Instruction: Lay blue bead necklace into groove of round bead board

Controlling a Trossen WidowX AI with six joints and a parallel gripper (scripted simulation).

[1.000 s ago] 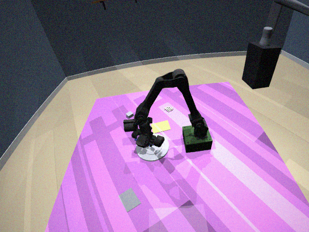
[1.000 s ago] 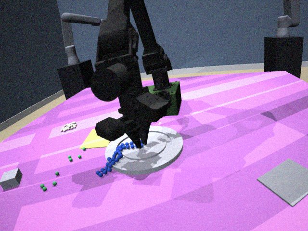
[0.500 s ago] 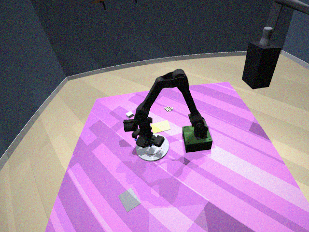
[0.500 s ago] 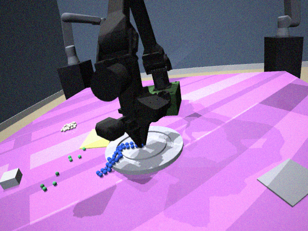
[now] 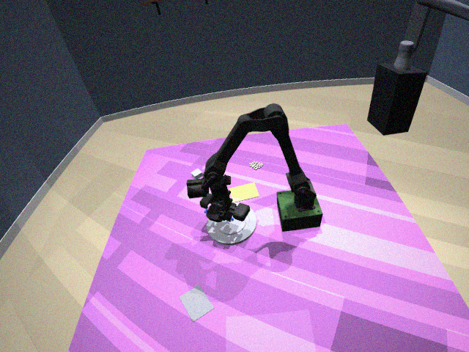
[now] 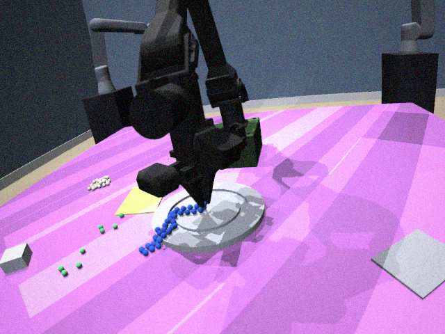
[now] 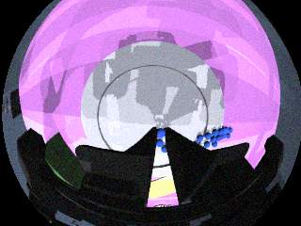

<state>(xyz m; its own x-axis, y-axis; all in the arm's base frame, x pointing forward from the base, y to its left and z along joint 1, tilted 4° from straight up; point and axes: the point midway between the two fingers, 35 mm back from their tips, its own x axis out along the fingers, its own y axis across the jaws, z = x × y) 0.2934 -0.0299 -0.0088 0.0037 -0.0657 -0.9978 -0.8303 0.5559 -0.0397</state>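
Now: gripper tip 20 mm above the round white bead board and 10 mm past it. Round my gripper tip: yellow sheet: 160 mm to the right, 80 mm behind, 20 mm below; then grey tile: 300 mm to the left, 130 mm ahead, 20 mm below; then cube: 330 mm to the right, 140 mm ahead, 10 mm below.
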